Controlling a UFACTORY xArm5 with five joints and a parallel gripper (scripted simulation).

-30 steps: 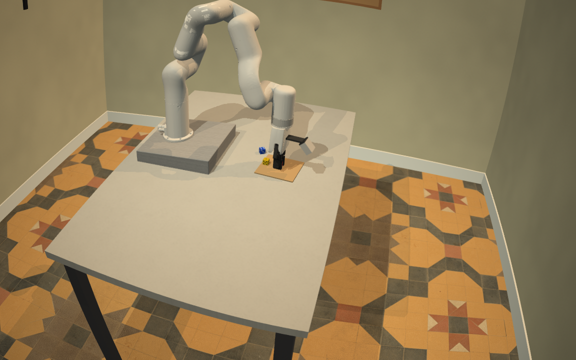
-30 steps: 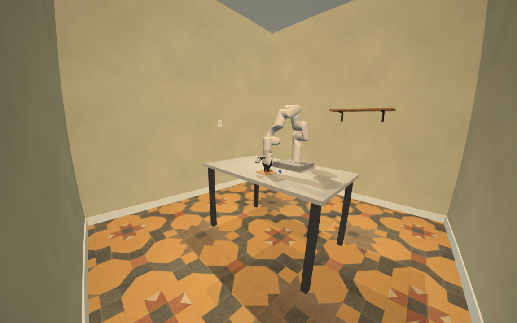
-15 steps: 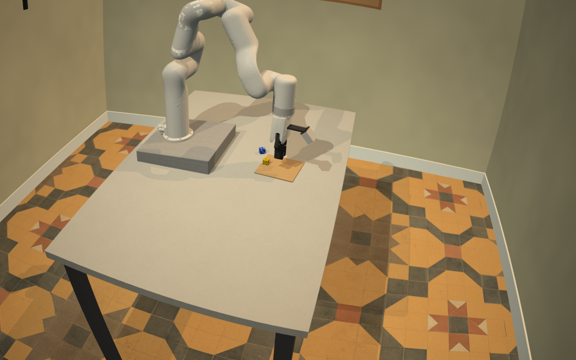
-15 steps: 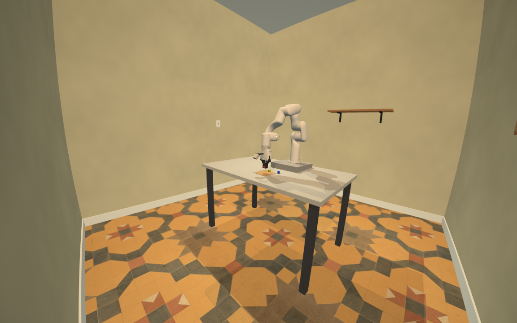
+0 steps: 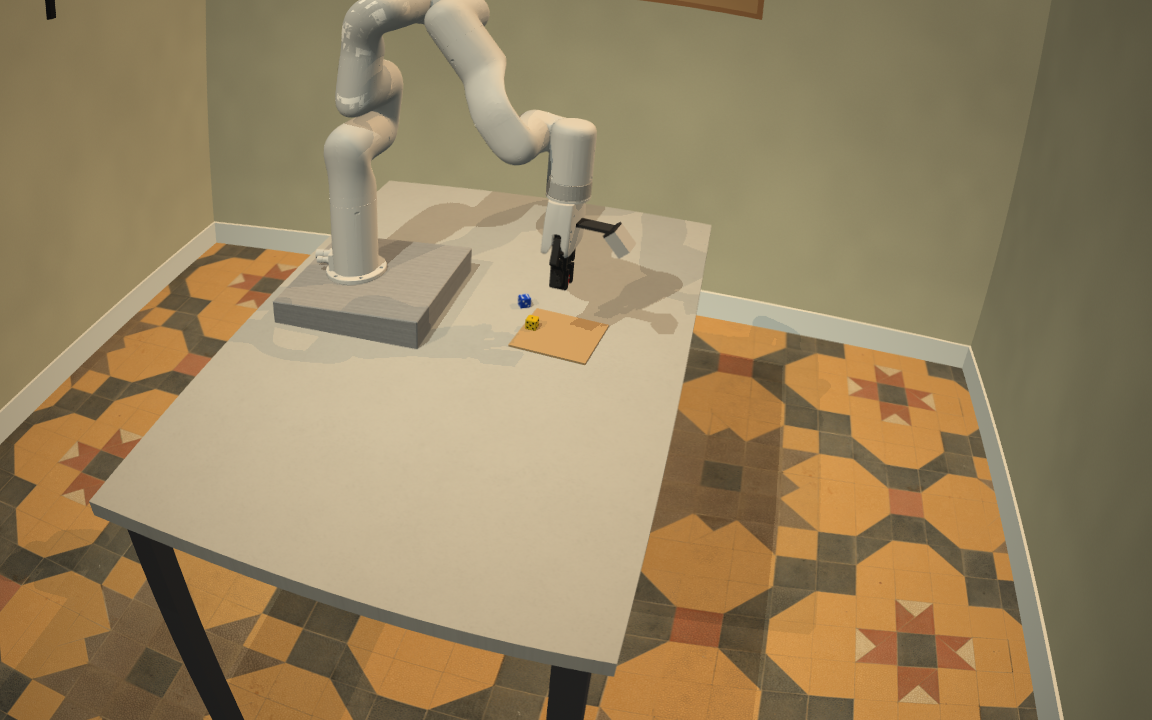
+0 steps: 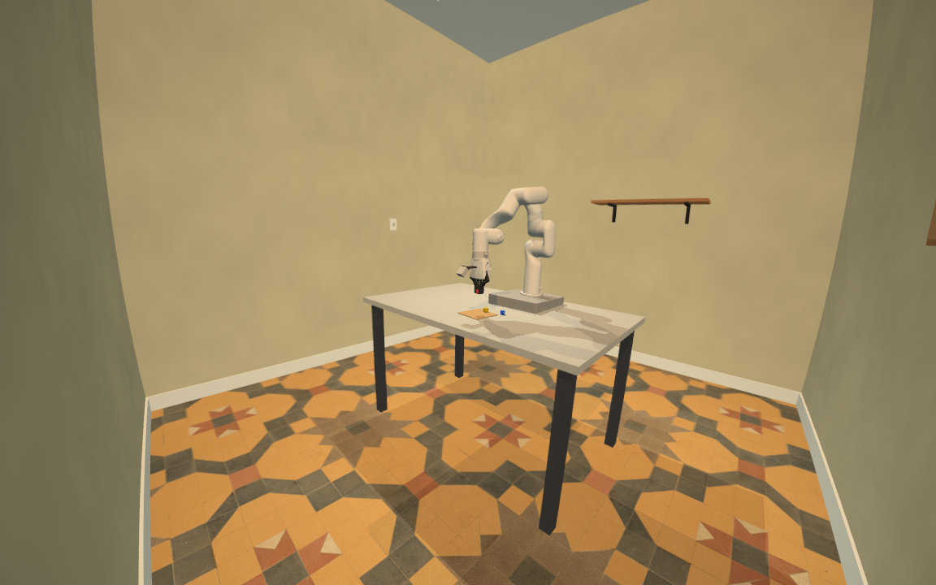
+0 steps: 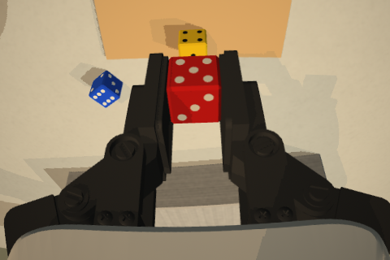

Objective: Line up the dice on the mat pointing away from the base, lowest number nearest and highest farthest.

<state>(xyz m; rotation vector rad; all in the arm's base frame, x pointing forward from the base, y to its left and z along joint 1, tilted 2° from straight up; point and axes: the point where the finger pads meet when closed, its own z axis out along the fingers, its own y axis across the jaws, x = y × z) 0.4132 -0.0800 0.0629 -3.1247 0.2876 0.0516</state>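
The red die lies 1 cm below my hand. Round my hand: blue die 11 cm below, 9 cm to the left, 7 cm behind; then yellow die 11 cm below, 5 cm behind, 1 cm to the left; then mat 12 cm below.
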